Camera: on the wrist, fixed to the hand. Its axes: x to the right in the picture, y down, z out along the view.
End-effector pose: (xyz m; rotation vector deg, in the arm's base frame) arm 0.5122 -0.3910 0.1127 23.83 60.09 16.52
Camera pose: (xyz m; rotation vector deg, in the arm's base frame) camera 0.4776 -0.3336 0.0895 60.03 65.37 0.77
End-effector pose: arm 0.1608 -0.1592 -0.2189 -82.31 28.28 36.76
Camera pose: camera 0.1557 -0.2070 -0.2711 -46.28 40.65 26.57
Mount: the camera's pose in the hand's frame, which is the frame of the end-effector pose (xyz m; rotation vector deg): 0.0258 0.0413 -0.0516 37.56 1.52 4.77
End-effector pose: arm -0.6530 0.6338 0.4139 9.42 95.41 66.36
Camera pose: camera -0.7226 0.6399 0.4265 36.37 116.14 36.37
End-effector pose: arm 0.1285 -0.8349 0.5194 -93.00 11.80 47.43
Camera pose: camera 0.1445 -0.8844 0.4711 -58.04 29.19 40.27
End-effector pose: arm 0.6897 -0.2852 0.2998 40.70 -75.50 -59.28
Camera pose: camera 0.7469 -0.2986 0.3395 65.13 -95.27 -29.21
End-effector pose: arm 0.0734 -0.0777 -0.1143 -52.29 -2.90 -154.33
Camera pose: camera 0.0354 -0.1306 -0.1425 -37.01 -46.56 -134.87
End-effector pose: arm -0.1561 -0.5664 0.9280 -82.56 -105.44 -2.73
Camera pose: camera -0.0947 -0.5552 0.9617 -59.35 -89.43 30.22
